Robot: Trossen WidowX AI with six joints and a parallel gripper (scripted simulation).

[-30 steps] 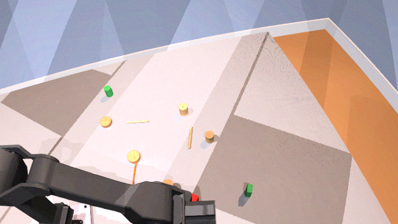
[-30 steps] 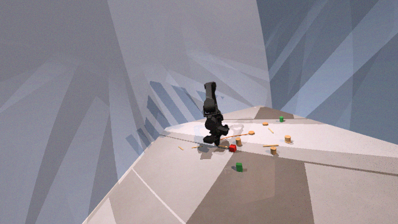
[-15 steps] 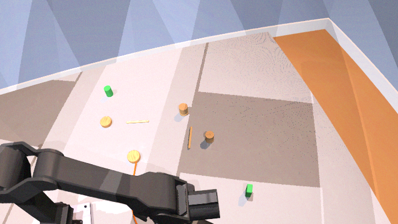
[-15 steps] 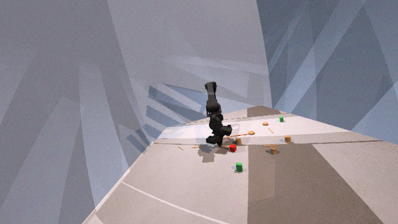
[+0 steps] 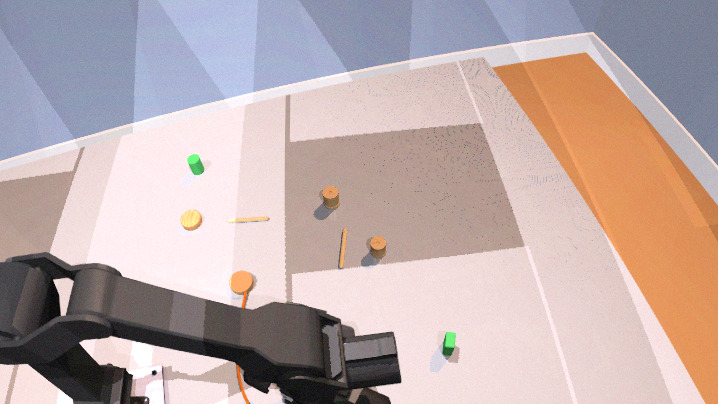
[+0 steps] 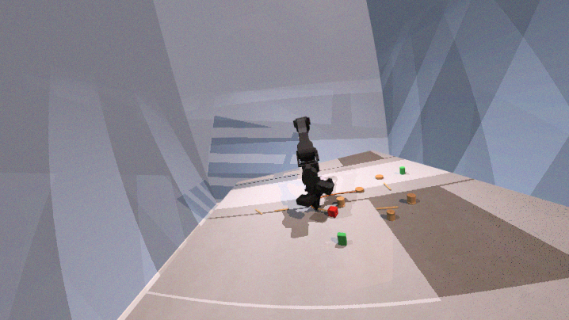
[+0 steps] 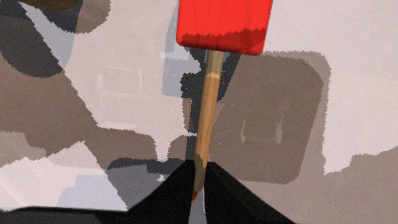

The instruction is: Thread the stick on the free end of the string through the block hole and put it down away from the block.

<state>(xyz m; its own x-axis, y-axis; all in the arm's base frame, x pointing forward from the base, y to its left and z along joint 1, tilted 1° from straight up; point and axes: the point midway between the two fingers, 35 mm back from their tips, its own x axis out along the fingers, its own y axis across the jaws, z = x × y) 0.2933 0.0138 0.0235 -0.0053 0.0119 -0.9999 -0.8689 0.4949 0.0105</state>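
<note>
Right now my gripper tip is 6 cm to the right of the red block and 4 cm short of it. From my gripper tip the other things lie so: green block: 19 cm ahead, 7 cm to the left, 1 cm above; then loose stick: 19 cm to the right, 4 cm behind, 1 cm below; then pale wooden cylinder: 11 cm to the left, 2 cm behind.
</note>
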